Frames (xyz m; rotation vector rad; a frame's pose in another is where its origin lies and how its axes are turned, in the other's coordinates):
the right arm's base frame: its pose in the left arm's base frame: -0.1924 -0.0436 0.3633 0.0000 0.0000 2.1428
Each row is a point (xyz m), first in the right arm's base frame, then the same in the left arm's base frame.
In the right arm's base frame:
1: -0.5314 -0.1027 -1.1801
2: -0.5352 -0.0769 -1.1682
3: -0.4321 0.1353 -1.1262
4: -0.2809 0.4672 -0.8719
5: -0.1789 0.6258 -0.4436
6: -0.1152 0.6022 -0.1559
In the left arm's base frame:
1: 0.1816 -0.4348 -0.8168
2: 0.1620 -0.4520 -0.8049
3: -0.0723 -0.4802 -0.7629
4: -0.4332 -0.5327 -0.5086
5: -0.6217 -0.5328 -0.0803
6: -0.6364 -0.4664 0.2074

